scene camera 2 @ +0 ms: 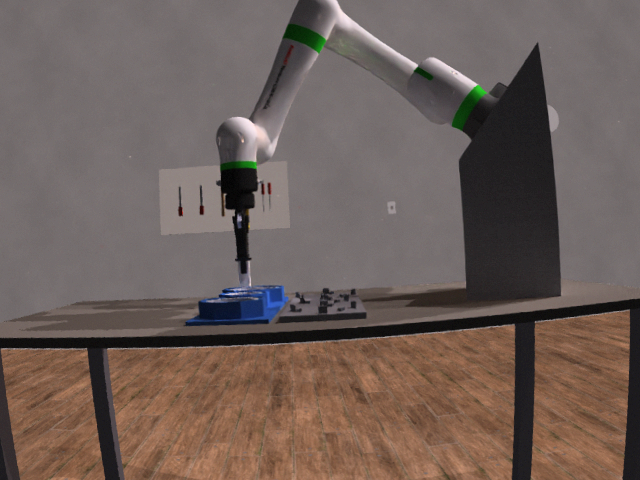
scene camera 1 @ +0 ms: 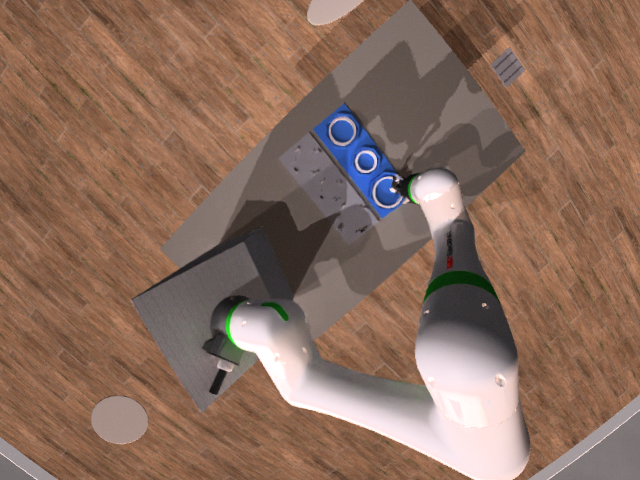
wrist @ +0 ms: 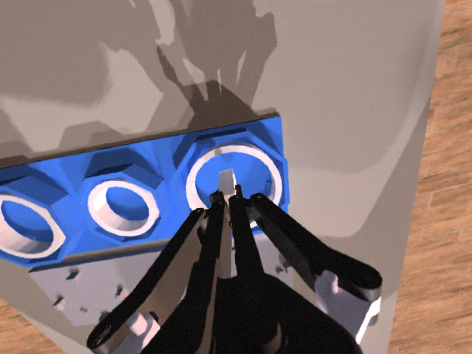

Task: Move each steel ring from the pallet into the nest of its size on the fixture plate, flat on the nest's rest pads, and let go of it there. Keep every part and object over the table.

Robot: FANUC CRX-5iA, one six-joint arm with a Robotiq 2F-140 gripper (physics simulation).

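Frame: origin at the arm's base, x right, y ahead, z up, level; centimetres.
Where they show: gripper, fingertip midpoint: [scene camera 2: 245, 286] [scene camera 1: 392, 188] [wrist: 228, 179]; arm's base, origin of the base link: [scene camera 2: 494, 125] [scene camera 1: 235, 321].
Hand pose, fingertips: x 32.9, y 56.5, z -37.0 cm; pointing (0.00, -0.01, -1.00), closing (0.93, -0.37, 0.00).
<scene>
Each offset is from my fingertips to the top centre of the thing. "spot": to the spot under its first point. Level surfaces: height alone.
The blue pallet [scene camera 1: 383, 212] [scene camera 2: 232, 310] [wrist: 272, 125] holds three steel rings in a row. The large ring @[spot: dx +2.9, dy +2.6, dz -0.6 cm] [wrist: 235, 148] sits at the right in the wrist view, the small ring @[dx -14.2, dy +4.7, dz -0.6 cm] [wrist: 100, 200] in the middle, and another ring @[dx -27.7, dy +11.1, dz -0.6 cm] [wrist: 20, 245] at the left. My gripper [scene camera 1: 395, 186] [scene camera 2: 245, 281] [wrist: 228, 179] is shut and empty, pointing down. Its fingertips are low over the large ring's opening; whether they reach inside it is unclear. The grey fixture plate @[dx -22.1, dy -11.7, dz -3.3 cm] [scene camera 1: 315, 173] [scene camera 2: 336, 314] [wrist: 150, 262] lies alongside the pallet, with small dark pads and posts and no ring on it.
A tall dark grey pedestal [scene camera 1: 196, 289] [scene camera 2: 511, 206] stands at one end of the table @[dz -4.5 cm] [scene camera 1: 413, 31], beyond the fixture plate. My arm reaches in from the lower right in scene camera 1. A tool board [scene camera 2: 170, 222] hangs on the wall behind.
</scene>
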